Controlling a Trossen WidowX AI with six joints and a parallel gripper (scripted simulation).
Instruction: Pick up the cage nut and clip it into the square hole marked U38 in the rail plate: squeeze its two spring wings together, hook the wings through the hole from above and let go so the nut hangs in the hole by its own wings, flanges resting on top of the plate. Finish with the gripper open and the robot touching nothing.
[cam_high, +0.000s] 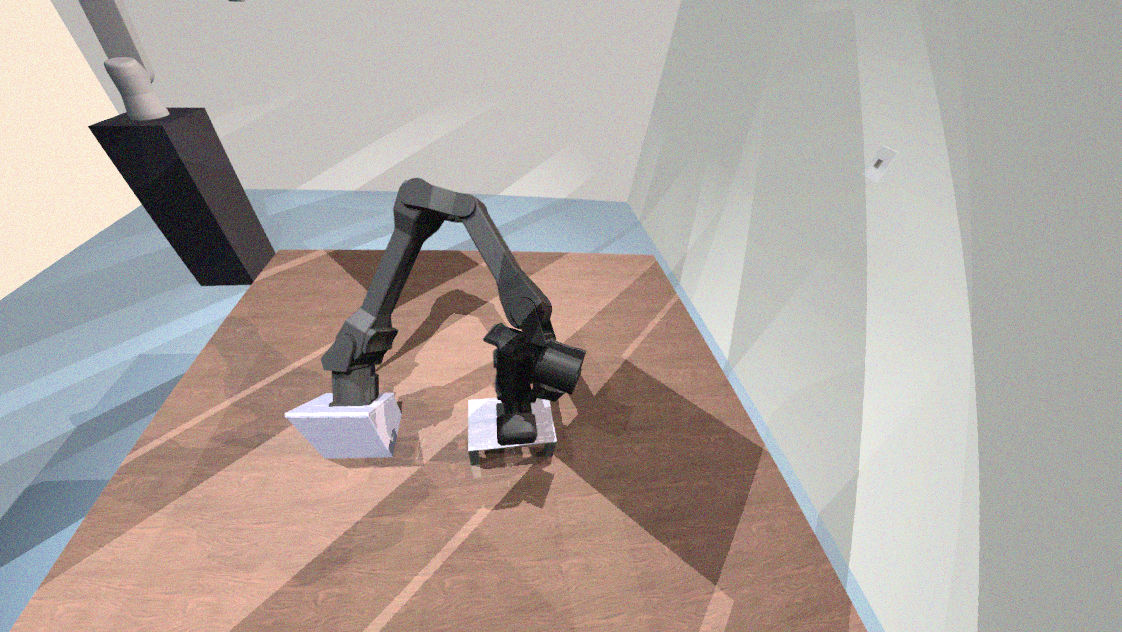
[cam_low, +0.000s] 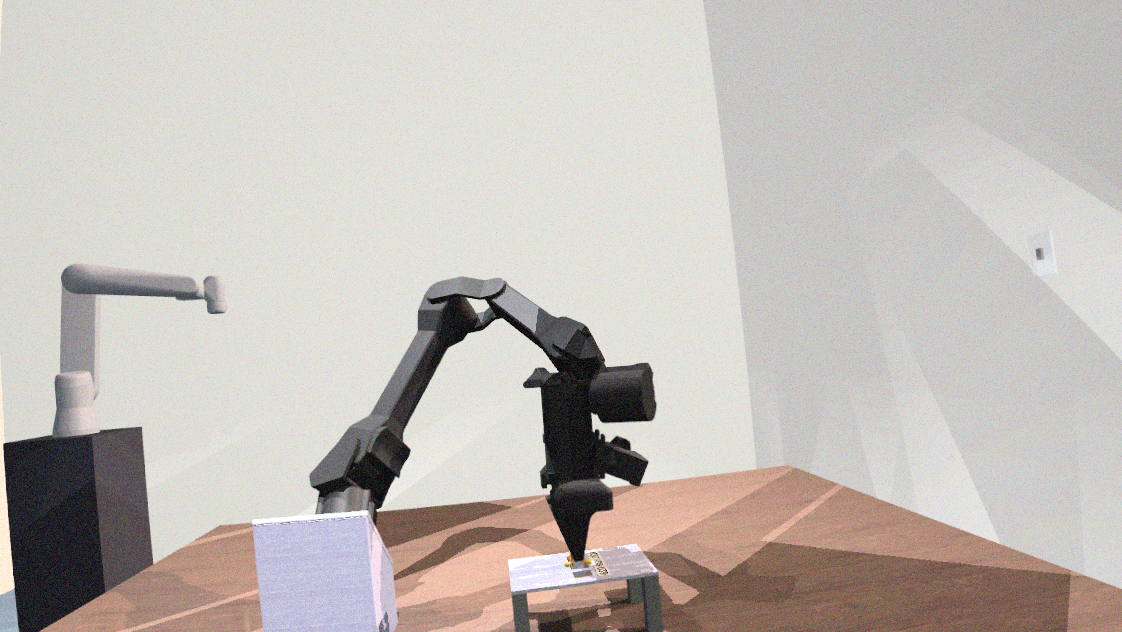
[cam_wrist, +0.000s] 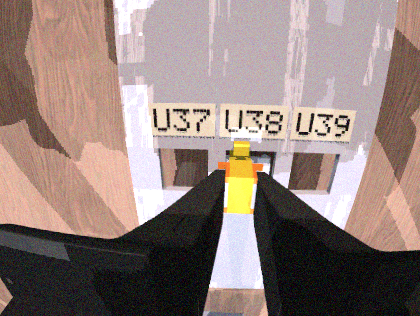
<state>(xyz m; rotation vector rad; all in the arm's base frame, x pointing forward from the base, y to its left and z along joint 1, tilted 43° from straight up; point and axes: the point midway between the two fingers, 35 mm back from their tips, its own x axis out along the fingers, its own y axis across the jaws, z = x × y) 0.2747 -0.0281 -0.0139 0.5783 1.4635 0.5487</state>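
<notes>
The cage nut is 10 mm below my gripper tip.
</notes>
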